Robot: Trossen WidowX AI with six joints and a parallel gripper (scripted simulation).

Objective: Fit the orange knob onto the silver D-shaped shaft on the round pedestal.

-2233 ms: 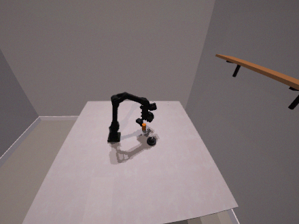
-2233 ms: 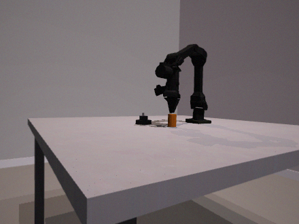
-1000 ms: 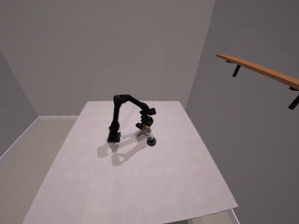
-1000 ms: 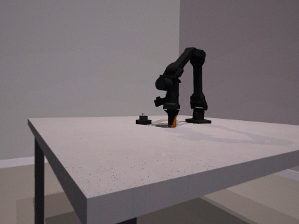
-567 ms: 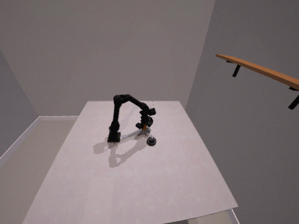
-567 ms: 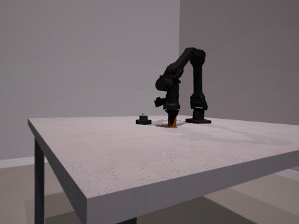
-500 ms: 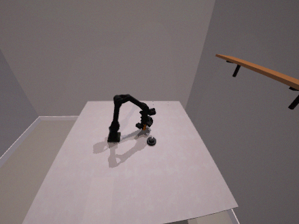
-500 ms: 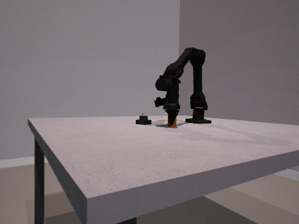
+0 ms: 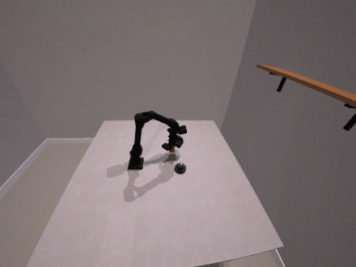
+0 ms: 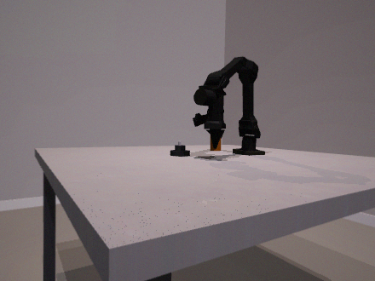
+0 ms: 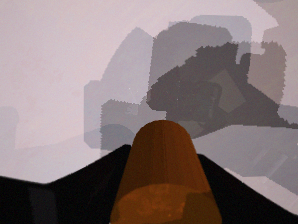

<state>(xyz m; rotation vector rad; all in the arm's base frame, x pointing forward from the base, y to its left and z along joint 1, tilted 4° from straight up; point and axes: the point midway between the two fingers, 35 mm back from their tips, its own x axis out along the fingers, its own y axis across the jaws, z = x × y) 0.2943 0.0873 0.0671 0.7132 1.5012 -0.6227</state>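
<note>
Now: the black pedestal 5 cm ahead of my gripper tip, 17 cm to the right of it and 1 cm below it. Round my gripper tip: orange knob 3 cm above.
</note>
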